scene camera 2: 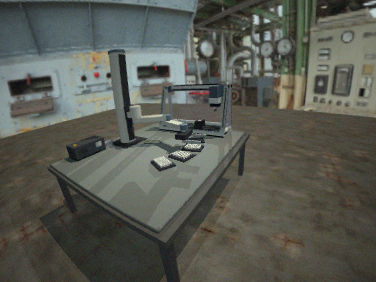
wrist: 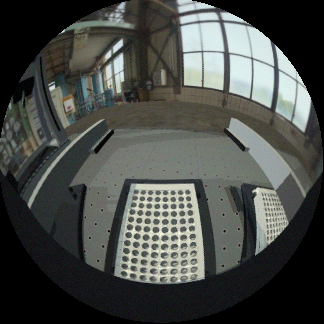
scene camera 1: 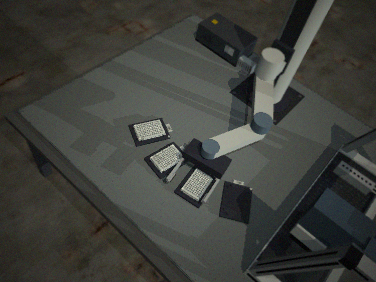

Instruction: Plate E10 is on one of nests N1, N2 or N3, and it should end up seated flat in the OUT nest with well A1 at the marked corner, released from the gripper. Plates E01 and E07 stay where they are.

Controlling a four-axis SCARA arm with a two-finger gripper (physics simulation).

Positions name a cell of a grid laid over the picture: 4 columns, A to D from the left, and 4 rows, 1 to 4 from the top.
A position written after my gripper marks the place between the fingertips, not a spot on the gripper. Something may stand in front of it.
Note:
My gripper (scene camera 1: B3) holds nothing. I also see an OUT nest (wrist: C3) and an N1 nest (wrist: A3).
My gripper is seen too in the wrist view (wrist: C2).

